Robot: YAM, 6 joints.
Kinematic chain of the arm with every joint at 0, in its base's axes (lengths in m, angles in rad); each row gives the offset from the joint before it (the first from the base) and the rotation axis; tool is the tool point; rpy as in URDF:
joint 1: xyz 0 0 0.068 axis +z
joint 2: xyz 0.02 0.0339 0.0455 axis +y
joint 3: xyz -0.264 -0.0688 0 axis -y
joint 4: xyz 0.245 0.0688 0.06 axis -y
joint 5: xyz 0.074 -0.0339 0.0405 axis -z
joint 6: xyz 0.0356 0 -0.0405 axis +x
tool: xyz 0 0 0 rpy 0 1.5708 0
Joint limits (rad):
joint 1: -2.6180..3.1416
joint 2: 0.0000..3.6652
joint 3: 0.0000..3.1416
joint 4: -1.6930..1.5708
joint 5: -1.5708..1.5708
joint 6: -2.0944..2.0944
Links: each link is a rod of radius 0.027 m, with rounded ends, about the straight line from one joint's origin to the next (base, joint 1, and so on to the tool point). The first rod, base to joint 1, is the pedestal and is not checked.
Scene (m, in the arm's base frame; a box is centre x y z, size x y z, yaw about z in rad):
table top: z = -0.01
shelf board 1: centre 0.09 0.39 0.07 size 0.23 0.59 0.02 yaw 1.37
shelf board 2: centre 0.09 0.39 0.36 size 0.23 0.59 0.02 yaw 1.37
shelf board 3: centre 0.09 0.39 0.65 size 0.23 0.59 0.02 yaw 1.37
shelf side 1: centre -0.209 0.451 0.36 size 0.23 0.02 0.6 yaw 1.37
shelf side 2: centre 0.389 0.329 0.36 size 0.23 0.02 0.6 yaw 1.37
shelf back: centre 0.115 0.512 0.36 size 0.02 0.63 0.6 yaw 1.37
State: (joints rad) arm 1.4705 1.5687 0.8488 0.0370 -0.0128 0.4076
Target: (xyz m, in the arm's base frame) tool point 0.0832 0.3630 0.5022
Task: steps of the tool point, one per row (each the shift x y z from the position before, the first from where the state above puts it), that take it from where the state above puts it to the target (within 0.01 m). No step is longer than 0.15 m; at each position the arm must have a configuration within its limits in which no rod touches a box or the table.
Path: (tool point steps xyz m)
1: -0.0127 -0.0505 0.0118
2: -0.0100 -0.0501 -0.0002
3: -0.0073 -0.0468 -0.0116
4: 0.0173 0.0325 0.1012
5: 0.0170 0.0006 0.1068
6: 0.0095 -0.0312 0.1023
7: 0.0126 0.0576 0.0124
8: 0.0125 0.0615 0.0002
9: 0.0119 0.0628 -0.0126

